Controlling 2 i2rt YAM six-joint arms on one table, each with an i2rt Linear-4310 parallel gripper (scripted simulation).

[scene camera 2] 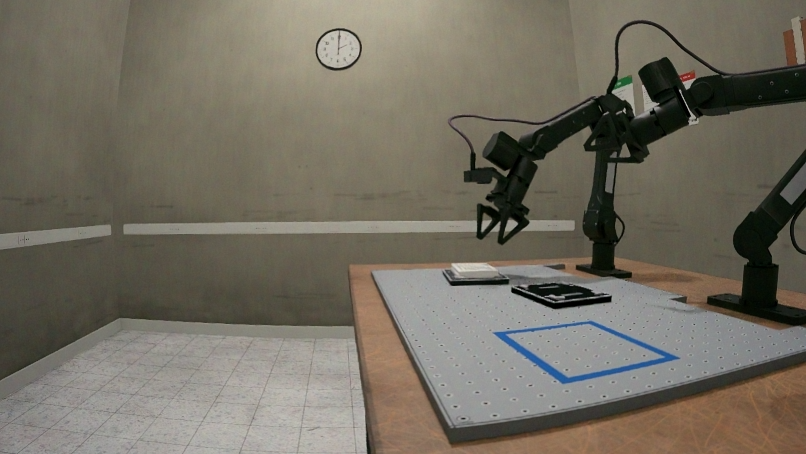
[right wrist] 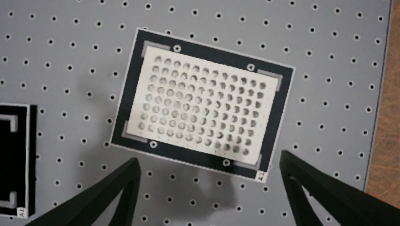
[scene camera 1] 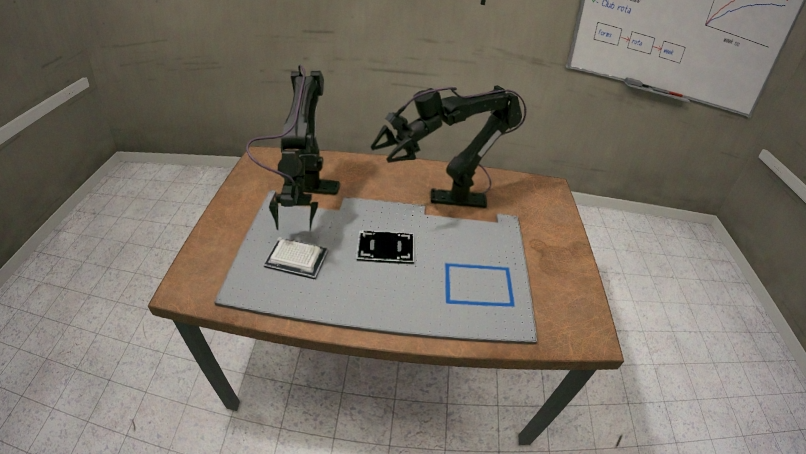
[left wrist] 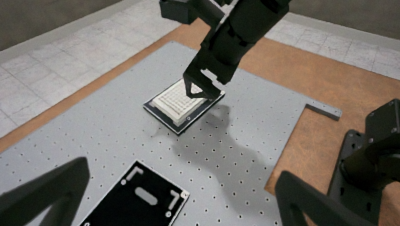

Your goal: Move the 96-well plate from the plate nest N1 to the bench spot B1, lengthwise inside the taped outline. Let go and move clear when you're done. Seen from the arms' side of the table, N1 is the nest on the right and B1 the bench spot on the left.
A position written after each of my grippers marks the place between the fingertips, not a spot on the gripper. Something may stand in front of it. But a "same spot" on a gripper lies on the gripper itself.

my left gripper: scene camera 2; scene camera 1 378,154; left wrist; not seen in the right wrist view (out of frame)
same spot on my left gripper: (left wrist: 62,188) = (scene camera 2: 591,142)
